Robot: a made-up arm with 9 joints. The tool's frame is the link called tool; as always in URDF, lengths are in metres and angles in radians. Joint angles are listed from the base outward.
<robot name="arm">
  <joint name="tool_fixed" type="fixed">
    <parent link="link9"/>
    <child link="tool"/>
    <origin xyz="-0.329 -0.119 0.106" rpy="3.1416 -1.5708 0"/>
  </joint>
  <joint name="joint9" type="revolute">
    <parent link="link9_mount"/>
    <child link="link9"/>
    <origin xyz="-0.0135 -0.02 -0.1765" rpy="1.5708 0 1.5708"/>
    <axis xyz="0 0 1"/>
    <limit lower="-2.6" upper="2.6"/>
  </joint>
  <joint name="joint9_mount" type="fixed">
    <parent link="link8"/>
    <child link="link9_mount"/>
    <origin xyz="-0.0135 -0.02 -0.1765"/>
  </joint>
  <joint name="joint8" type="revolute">
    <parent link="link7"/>
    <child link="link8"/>
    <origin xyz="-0.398 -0.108 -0.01" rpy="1.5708 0 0"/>
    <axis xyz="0 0 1"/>
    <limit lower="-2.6" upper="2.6"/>
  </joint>
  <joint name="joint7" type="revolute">
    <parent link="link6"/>
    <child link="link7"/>
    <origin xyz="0.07 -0.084 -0.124" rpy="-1.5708 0 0"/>
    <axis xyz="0 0 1"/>
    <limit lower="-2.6" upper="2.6"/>
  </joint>
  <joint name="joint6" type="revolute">
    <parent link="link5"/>
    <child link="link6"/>
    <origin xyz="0.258 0.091 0.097" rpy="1.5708 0 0"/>
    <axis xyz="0 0 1"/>
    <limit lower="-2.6" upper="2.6"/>
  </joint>
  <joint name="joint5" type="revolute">
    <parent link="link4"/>
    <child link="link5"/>
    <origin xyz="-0.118 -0.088 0.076" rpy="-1.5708 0 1.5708"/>
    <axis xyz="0 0 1"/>
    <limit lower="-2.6" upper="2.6"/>
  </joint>
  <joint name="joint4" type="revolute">
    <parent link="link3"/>
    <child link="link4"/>
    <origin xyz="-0.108 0.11 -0.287" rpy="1.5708 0 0"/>
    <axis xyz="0 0 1"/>
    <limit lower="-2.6" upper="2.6"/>
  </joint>
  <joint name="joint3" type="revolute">
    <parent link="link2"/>
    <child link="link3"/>
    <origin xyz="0.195 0.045 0.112" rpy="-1.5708 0 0"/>
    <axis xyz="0 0 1"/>
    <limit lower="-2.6" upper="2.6"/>
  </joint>
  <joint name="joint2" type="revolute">
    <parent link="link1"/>
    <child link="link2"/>
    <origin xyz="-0.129 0.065 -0.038" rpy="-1.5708 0 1.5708"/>
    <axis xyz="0 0 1"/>
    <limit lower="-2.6" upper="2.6"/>
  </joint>
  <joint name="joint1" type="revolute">
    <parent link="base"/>
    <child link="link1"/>
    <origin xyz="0 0 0.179" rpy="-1.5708 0 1.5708"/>
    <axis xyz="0 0 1"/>
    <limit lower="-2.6" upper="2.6"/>
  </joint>
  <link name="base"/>
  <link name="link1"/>
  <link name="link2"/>
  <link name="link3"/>
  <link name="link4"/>
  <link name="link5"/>
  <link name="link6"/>
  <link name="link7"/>
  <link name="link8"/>
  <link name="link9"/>
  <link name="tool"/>
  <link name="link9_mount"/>
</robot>
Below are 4 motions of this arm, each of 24 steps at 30 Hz.
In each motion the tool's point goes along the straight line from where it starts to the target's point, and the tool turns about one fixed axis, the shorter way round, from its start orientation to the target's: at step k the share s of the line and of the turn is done. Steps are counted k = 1, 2, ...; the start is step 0. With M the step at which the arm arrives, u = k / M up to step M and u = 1 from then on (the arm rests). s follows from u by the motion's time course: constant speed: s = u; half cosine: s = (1 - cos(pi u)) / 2; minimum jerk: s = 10 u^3 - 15 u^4 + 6 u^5.
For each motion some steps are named. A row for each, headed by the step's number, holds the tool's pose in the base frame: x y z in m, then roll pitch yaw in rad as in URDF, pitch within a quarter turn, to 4 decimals.
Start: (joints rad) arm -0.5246 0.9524 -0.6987 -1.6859 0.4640 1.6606 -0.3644 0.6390 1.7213
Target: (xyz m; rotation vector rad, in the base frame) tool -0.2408 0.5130 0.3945 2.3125 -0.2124 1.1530
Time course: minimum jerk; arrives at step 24
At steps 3, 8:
3: 0.3593 0.8279 0.1542 2.9723 -0.8662 -1.6923
8: 0.2411 0.7658 0.2015 2.8964 -0.9180 -1.3511

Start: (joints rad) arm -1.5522 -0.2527 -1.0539 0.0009 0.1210 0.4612 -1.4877 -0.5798 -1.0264
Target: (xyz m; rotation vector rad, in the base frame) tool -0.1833 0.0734 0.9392 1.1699 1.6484 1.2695
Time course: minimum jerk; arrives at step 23
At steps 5, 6, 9, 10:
5: -0.1302 0.8912 0.3552 0.0029 1.0027 -0.4276
6: -0.1326 0.8531 0.3823 0.1247 1.0543 -0.2856
9: -0.1434 0.6881 0.5002 0.8864 1.1260 0.5620
10: -0.1477 0.6206 0.5484 1.1790 1.0699 0.8899

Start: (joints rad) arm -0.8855 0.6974 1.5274 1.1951 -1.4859 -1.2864 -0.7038 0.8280 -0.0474
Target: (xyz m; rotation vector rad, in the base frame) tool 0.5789 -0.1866 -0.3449 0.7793 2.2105 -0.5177
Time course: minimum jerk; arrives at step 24
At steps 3, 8, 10, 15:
3: 0.1465 -0.3229 -0.4823 -3.1166 0.0811 0.8399
8: 0.2317 -0.2961 -0.4553 3.0833 0.2280 1.1313
10: 0.2918 -0.2771 -0.4362 3.0510 0.3430 1.3366
15: 0.4580 -0.2247 -0.3833 3.1070 0.6644 1.9615

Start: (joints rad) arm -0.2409 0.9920 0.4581 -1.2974 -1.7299 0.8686 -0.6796 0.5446 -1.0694
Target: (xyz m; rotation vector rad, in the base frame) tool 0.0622 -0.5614 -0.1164 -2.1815 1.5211 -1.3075
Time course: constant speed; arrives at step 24
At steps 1, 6, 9, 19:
1: 0.2911 -0.5007 -0.4491 -0.9802 -0.9954 -1.9319
6: 0.2414 -0.5139 -0.3768 -1.3643 -0.9521 -1.7366
9: 0.2115 -0.5218 -0.3334 -1.5722 -0.9081 -1.6438
19: 0.1120 -0.5482 -0.1887 -2.1391 -0.7036 -1.4780

